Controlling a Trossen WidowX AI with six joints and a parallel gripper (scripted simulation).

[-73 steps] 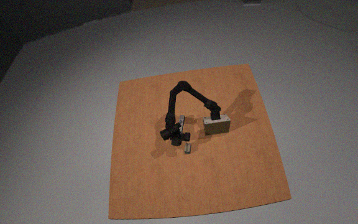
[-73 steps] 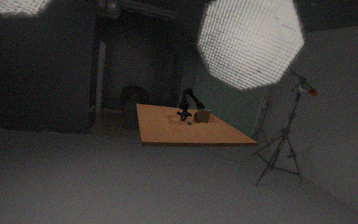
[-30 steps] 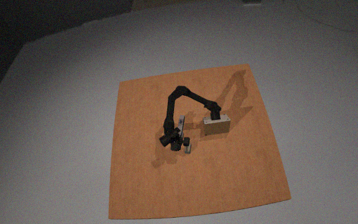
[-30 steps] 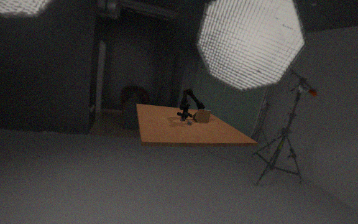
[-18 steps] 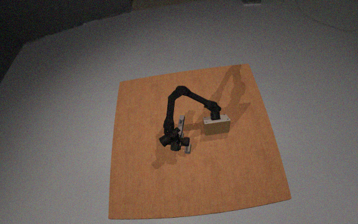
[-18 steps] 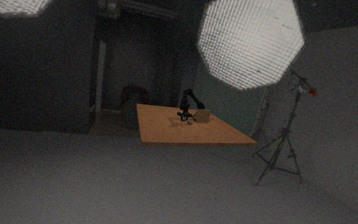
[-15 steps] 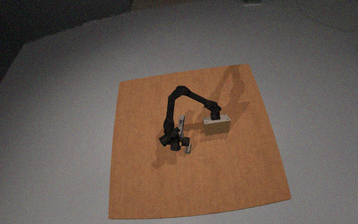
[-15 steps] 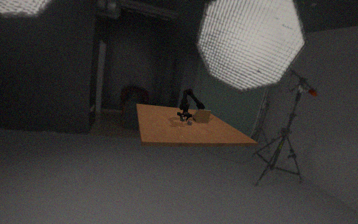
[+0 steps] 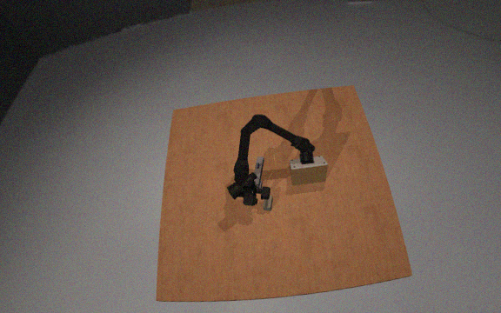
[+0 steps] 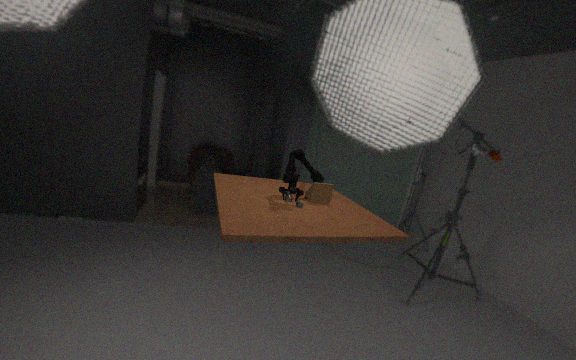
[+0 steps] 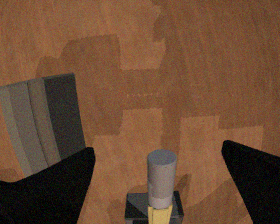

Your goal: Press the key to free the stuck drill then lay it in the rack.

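My gripper tip is now 10 mm past the drill, 50 mm to the left of it and 30 mm below it. Also, from my gripper tip: grey rack (70 mm behind, 30 mm to the left); then holder block (30 mm behind, 140 mm to the right, 10 mm above).
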